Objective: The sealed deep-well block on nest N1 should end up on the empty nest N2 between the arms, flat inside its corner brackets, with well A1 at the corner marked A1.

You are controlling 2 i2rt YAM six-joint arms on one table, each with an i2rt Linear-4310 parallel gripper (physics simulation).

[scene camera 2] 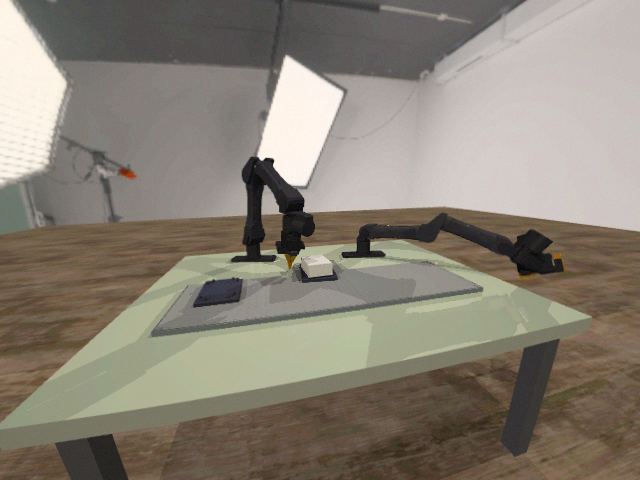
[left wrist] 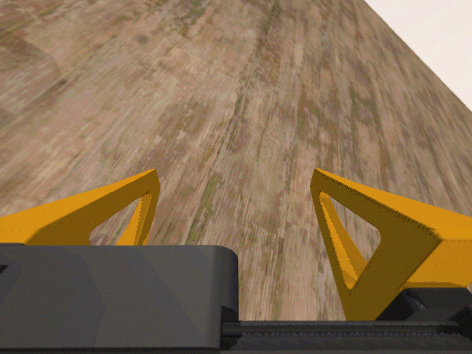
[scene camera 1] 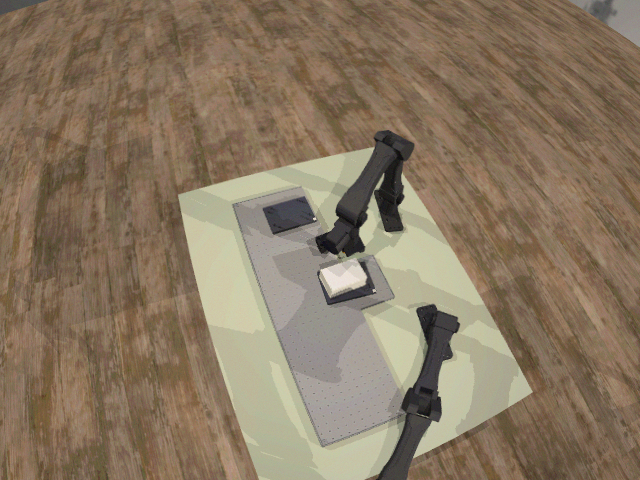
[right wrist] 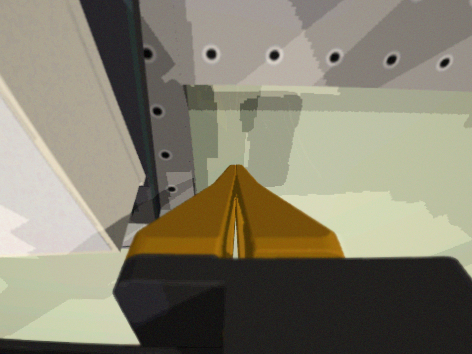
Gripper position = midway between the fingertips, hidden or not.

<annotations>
The left gripper (left wrist: 235,177) is open, holding nothing. The right gripper (right wrist: 235,175) is shut, holding nothing. Also in view: a white block (scene camera 1: 343,277).
</annotations>
